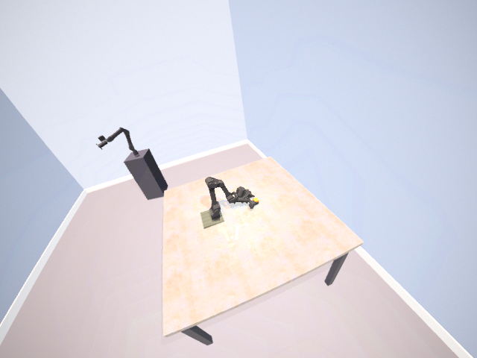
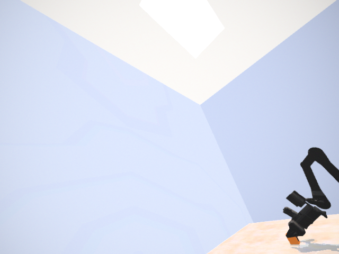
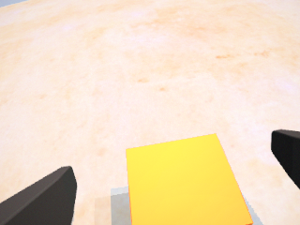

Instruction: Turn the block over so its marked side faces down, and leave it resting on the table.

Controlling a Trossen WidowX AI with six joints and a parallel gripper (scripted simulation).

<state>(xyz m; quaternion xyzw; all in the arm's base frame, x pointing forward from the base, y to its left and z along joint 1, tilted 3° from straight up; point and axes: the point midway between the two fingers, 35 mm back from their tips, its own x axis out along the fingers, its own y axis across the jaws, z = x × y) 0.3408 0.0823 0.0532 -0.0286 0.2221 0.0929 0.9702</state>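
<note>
Right now the block is 20 mm behind my gripper tip and 20 mm below it.
</note>
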